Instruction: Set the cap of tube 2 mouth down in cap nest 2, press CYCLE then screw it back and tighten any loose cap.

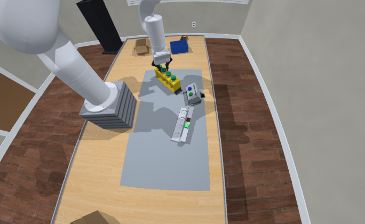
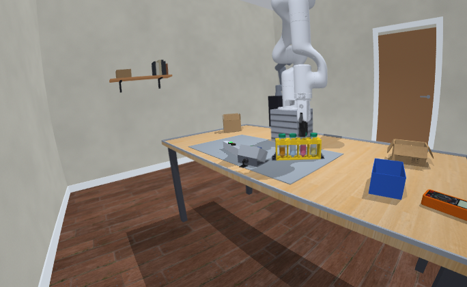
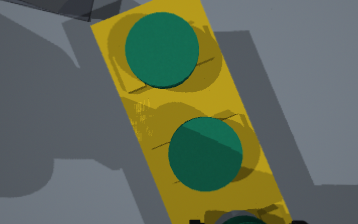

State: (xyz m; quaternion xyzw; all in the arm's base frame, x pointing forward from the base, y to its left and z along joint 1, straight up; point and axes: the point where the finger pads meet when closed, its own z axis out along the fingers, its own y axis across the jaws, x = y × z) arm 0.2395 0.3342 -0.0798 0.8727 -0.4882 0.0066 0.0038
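The green cap lies 1 cm below my hand. Also, from my hand: green key: 21 cm ahead, 14 cm to the right, 6 cm below; key housing: 22 cm ahead, 11 cm to the right, 8 cm below; blue key: 20 cm ahead, 9 cm to the right, 6 cm below.
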